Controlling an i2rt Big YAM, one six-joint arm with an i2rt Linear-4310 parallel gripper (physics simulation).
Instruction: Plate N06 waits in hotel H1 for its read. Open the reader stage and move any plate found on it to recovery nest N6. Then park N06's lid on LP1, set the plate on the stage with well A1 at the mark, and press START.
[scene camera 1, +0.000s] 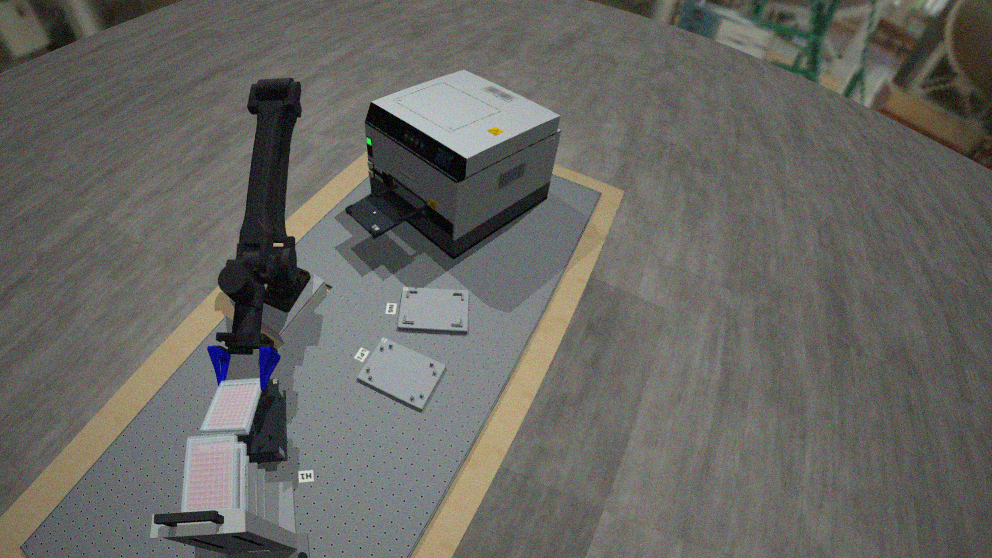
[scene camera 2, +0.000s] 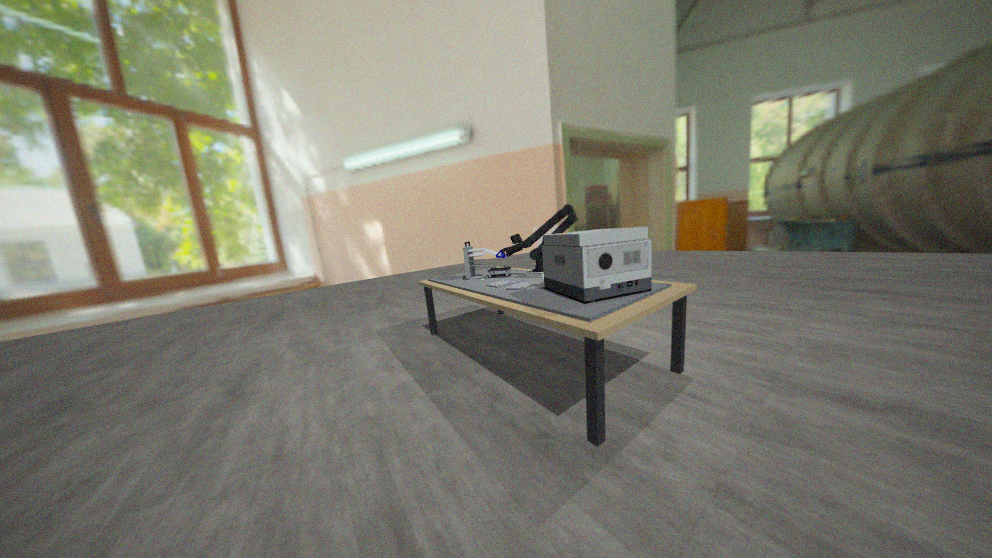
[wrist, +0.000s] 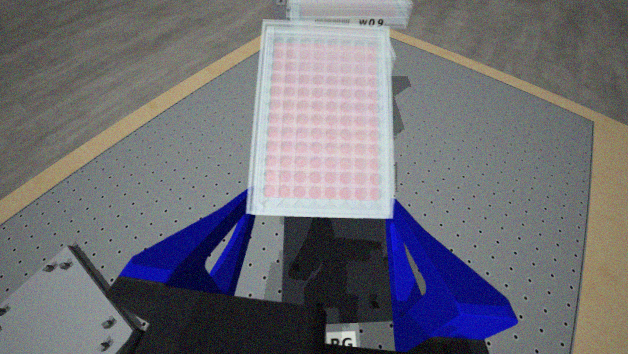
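Pixels of known places: gripper, fingertip midpoint: (scene camera 1: 241, 389) (scene camera 2: 498, 255) (wrist: 321, 198); arm's base, link origin: (scene camera 1: 286, 288) (scene camera 2: 542, 270).
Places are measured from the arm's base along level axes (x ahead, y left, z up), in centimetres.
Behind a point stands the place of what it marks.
My gripper (scene camera 1: 242, 383) {x 13.5, y -31.4, z 12.9 cm} (scene camera 2: 500, 254) {x 13.5, y -31.4, z 12.9 cm} (wrist: 321, 198) {x 13.5, y -31.4, z 12.9 cm} is shut on the near short end of a clear-lidded plate (scene camera 1: 233, 408) {x 16.8, y -36.1, z 16.9 cm} (wrist: 325, 120) {x 15.1, y -34.7, z 16.1 cm} with pink wells. The plate is held out level above the dark stand; its own label is hidden. Another pink plate (scene camera 1: 210, 475) {x 21.0, y -47.9, z 19.4 cm} sits in the hotel (scene camera 1: 274, 533) {x 30.5, y -51.3, z 8.8 cm}, just beyond the held one. In the wrist view a label reading W09 shows beyond the held plate. The reader (scene camera 1: 464, 131) {x 31.7, y 40.9, z 27.3 cm} (scene camera 2: 597, 260) {x 46.4, y 65.8, z 14.9 cm} has its dark stage (scene camera 1: 378, 211) {x 13.6, y 27.4, z 6.5 cm} out, with no plate on it. Nest N6 (scene camera 1: 433, 310) {x 36.4, y 9.3, z -2.7 cm} and lid park LP1 (scene camera 1: 400, 373) {x 35.6, y -9.1, z -2.8 cm} are bare. The START button cannot be made out.
A dark stand (scene camera 1: 269, 426) {x 16.7, y -33.2, z 2.2 cm} (wrist: 350, 280) {x 8.8, y -29.5, z 2.2 cm} lies below the held plate, with an RG tag (wrist: 342, 341) {x 6.4, y -24.2, z -3.8 cm} beside it. The hotel has a black handle (scene camera 1: 187, 517) {x 24.9, y -54.5, z 25.7 cm} on top. The arm's base stands left of N6 and LP1. A wooden border (scene camera 1: 520, 374) {x 60.4, y 1.0, z -5.1 cm} edges the perforated board.
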